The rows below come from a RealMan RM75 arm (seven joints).
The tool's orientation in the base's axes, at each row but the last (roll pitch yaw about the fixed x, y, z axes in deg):
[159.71 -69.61 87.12]
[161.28 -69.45 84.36]
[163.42 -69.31 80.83]
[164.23 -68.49 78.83]
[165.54 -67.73 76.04]
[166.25 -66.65 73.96]
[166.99 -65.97 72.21]
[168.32 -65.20 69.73]
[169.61 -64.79 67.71]
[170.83 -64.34 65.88]
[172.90 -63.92 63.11]
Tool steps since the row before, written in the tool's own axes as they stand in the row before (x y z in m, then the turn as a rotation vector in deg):
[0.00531 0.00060 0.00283 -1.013 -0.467 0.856]
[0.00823 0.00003 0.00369 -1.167 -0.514 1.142]
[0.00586 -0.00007 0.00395 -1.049 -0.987 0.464]
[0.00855 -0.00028 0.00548 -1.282 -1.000 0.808]
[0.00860 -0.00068 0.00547 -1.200 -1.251 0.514]
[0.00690 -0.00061 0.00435 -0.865 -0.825 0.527]
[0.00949 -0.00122 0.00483 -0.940 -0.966 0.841]
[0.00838 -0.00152 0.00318 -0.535 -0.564 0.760]
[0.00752 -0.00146 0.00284 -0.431 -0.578 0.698]
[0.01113 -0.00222 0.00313 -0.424 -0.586 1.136]
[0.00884 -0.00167 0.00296 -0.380 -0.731 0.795]
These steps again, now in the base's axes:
[0.00175 0.00406 0.00412 -0.113 0.558 -1.286]
[0.00181 0.00600 0.00648 -0.045 0.766 -1.530]
[0.00194 0.00539 0.00414 -0.754 0.435 -1.238]
[0.00277 0.00772 0.00599 -0.631 0.641 -1.577]
[0.00269 0.00790 0.00589 -0.980 0.547 -1.417]
[0.00229 0.00636 0.00460 -0.565 0.482 -1.075]
[0.00247 0.00804 0.00664 -0.544 0.767 -1.281]
[0.00150 0.00650 0.00617 -0.182 0.659 -0.846]
[0.00141 0.00587 0.00550 -0.208 0.660 -0.727]
[0.00169 0.00792 0.00854 0.010 0.994 -0.908]
[0.00188 0.00657 0.00656 -0.278 0.839 -0.728]

